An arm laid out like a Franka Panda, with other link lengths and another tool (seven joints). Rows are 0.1 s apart.
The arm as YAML. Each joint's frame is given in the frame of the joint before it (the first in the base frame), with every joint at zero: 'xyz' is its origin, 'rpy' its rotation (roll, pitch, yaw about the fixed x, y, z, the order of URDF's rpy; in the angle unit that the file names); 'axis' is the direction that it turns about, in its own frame. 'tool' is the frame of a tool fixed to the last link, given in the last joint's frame.
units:
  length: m
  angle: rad
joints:
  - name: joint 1
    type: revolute
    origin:
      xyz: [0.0, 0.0, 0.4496]
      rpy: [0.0, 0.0, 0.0]
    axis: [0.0, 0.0, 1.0]
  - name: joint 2
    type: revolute
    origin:
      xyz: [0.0, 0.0, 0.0]
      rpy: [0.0, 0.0, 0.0]
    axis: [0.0, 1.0, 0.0]
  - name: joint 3
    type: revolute
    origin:
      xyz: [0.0, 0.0, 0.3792]
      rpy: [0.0, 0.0, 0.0]
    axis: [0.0, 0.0, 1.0]
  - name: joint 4
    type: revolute
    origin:
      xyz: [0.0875, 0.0, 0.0]
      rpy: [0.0, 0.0, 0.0]
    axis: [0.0, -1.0, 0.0]
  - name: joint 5
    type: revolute
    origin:
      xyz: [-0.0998, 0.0, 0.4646]
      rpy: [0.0, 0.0, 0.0]
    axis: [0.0, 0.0, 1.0]
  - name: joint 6
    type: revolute
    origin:
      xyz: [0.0, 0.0, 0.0]
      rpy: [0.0, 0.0, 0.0]
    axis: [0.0, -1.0, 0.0]
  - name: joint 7
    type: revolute
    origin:
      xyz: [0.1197, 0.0, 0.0]
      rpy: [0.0, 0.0, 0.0]
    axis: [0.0, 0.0, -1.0]
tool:
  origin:
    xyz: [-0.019, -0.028, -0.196]
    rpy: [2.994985, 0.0, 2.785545]
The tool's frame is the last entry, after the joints.
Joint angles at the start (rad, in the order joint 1, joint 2, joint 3, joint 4, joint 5, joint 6, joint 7): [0.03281, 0.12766, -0.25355, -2.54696, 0.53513, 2.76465, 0.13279]
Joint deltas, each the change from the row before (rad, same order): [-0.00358, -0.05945, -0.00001, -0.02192, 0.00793, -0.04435, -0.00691]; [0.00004, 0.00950, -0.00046, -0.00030, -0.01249, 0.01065, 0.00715]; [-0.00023, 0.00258, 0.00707, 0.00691, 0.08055, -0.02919, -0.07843]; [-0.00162, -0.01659, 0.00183, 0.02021, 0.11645, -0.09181, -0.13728]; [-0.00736, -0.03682, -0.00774, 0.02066, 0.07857, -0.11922, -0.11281]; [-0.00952, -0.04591, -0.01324, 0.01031, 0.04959, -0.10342, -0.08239]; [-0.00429, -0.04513, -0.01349, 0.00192, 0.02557, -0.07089, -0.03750]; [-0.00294, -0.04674, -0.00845, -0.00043, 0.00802, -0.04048, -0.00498]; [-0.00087, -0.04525, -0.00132, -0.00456, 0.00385, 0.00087, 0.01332]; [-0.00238, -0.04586, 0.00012, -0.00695, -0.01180, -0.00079, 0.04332]
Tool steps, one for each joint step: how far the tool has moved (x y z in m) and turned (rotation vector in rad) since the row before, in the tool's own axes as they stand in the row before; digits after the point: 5 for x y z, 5 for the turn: [0.01016, 0.00154, -0.01640, -0.02000, 0.03206, 0.00495]; [-0.00170, -0.00210, 0.00293, 0.00859, -0.00820, -0.00363]; [0.00508, 0.00010, 0.00348, -0.02000, 0.04128, -0.00671]; [0.00994, 0.00831, -0.00250, -0.05129, 0.09322, -0.03083]; [0.01123, 0.01444, -0.01092, -0.06677, 0.10141, -0.03972]; [0.01083, 0.01405, -0.01493, -0.06920, 0.07895, -0.03847]; [0.01072, 0.01298, -0.01394, -0.05489, 0.04795, -0.02189]; [0.00923, 0.01460, -0.01481, -0.04232, 0.01890, -0.01342]; [0.00590, 0.01477, -0.01427, -0.03402, -0.01585, -0.00789]; [0.00754, 0.01257, -0.01408, -0.02143, -0.01631, 0.01317]
